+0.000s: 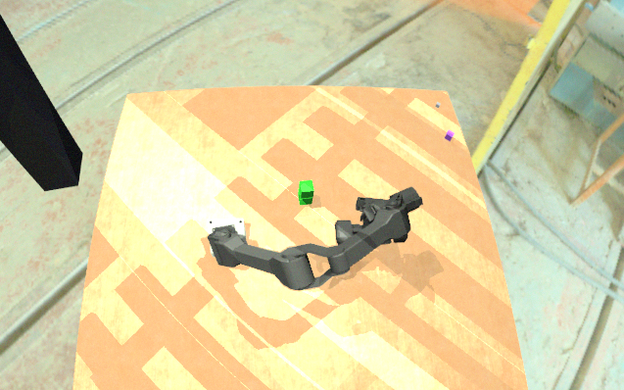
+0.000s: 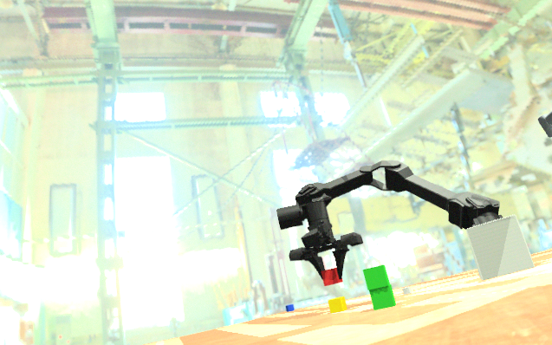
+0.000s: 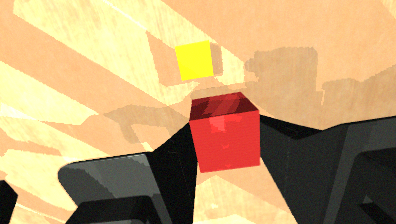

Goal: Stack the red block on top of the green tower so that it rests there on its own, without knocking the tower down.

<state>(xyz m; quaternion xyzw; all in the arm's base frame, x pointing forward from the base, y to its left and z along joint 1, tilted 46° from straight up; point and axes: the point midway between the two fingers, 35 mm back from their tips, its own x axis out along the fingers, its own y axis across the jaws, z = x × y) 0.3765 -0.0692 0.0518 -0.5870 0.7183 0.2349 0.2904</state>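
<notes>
The yellow block lies 10 mm behind my gripper tip, 40 mm to the left of it and 60 mm below it. From my gripper tip the other things lie so: purple block: 450 mm ahead, 380 mm to the left, 60 mm below; red block: 10 mm above; small white block: 170 mm behind, 60 mm to the right, 60 mm below.
</notes>
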